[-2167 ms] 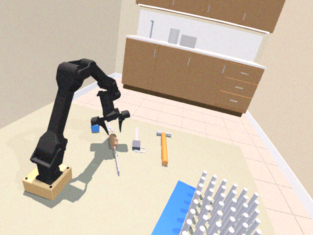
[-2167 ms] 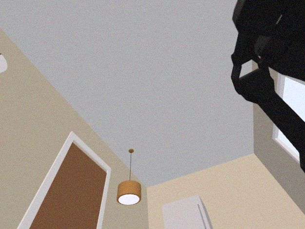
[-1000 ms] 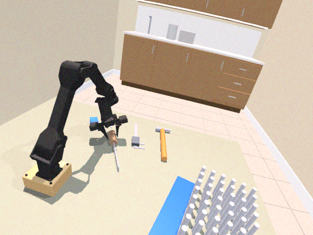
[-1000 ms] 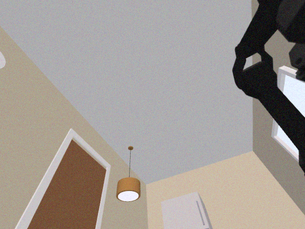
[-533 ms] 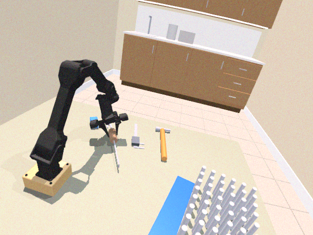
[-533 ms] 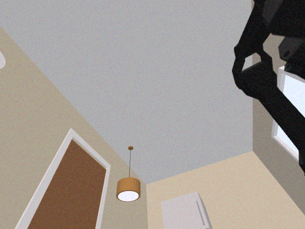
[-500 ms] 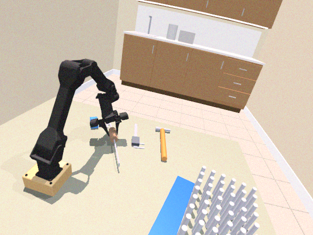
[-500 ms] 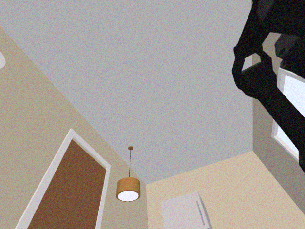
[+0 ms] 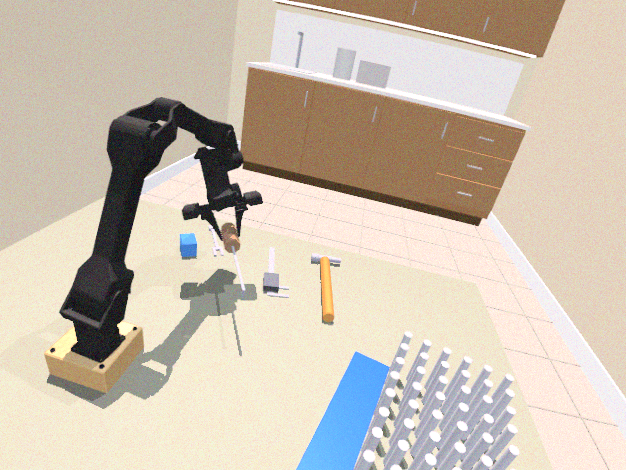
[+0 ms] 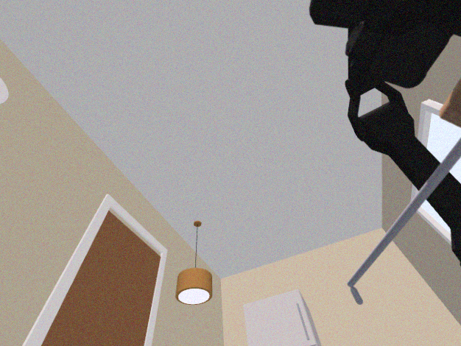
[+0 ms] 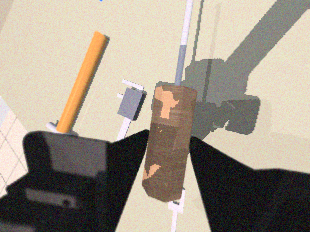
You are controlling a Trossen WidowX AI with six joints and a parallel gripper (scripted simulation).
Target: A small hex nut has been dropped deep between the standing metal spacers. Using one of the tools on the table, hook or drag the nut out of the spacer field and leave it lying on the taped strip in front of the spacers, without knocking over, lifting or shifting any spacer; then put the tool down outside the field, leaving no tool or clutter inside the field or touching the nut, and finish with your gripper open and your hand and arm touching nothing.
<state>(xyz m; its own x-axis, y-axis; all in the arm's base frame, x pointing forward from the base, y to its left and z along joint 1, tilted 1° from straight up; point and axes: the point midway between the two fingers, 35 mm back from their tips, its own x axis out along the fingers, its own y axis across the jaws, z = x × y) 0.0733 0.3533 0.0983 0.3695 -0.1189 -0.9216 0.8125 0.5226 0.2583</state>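
The wooden-handled hook tool is 60 mm ahead of my gripper tip and 90 mm to the right of it. Also, from my gripper tip: hex nut: 510 mm ahead, 370 mm to the right, 120 mm below; then blue taped strip: 370 mm ahead, 300 mm to the right, 120 mm below; then small wrench: 120 mm behind, 160 mm to the left, 120 mm below.
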